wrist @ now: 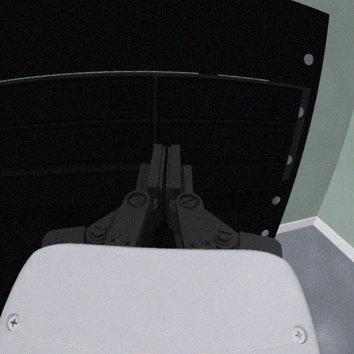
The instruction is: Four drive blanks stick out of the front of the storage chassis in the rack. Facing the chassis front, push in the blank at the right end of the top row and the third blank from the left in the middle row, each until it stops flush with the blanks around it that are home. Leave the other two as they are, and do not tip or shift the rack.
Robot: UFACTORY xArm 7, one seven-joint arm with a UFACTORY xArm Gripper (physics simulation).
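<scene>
The storage chassis (225, 102) shows as a very dark front in the upper half of the wrist view, with faint horizontal seams between rows and one vertical seam above the fingers. A thin light line runs along its top edge. The rows are so dark that I cannot tell which blanks stick out and which are flush. My gripper (166, 162) is shut and empty. Its fingertips are in front of the chassis, just below and slightly right of the vertical seam; whether they touch it I cannot tell. The gripper hides the lower middle of the front.
The black rack (320, 35) surrounds the chassis, with a column of round grey screws (308, 59) down its right side. To the right are a green wall (320, 165), a white skirting board (300, 224) and a grey floor (320, 280).
</scene>
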